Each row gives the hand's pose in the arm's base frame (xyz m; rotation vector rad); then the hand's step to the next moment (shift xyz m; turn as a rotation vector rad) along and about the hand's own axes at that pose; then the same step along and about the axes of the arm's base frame.
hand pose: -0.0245 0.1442 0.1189 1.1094 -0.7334 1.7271
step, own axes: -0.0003 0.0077 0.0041 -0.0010 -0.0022 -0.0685
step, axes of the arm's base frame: -0.0056 -0.0066 0.0014 -0.0223 0.0578 -0.0293
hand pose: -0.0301 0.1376 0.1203 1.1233 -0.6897 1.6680
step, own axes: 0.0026 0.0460 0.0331 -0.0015 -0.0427 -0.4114
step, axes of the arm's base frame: -0.0311 -0.0435 0.0188 -0.1072 0.3597 -0.1738
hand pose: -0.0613 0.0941 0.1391 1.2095 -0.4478 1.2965
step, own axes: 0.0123 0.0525 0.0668 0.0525 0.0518 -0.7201
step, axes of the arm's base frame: -0.0195 -0.0608 0.0574 -0.2839 0.6334 -0.2054
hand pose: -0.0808 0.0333 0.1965 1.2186 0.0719 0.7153
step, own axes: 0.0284 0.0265 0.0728 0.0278 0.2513 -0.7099
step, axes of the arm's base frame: 0.0404 -0.0410 0.0592 -0.3912 0.6431 -0.0354
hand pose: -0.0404 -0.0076 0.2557 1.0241 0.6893 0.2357
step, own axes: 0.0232 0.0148 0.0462 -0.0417 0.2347 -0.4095
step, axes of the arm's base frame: 0.0487 -0.0136 0.0183 -0.2583 0.3892 0.0795
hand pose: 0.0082 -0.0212 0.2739 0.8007 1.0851 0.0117
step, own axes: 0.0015 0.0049 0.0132 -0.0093 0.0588 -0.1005
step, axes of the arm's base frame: 0.0129 -0.0034 0.0046 -0.0625 0.0968 0.0195
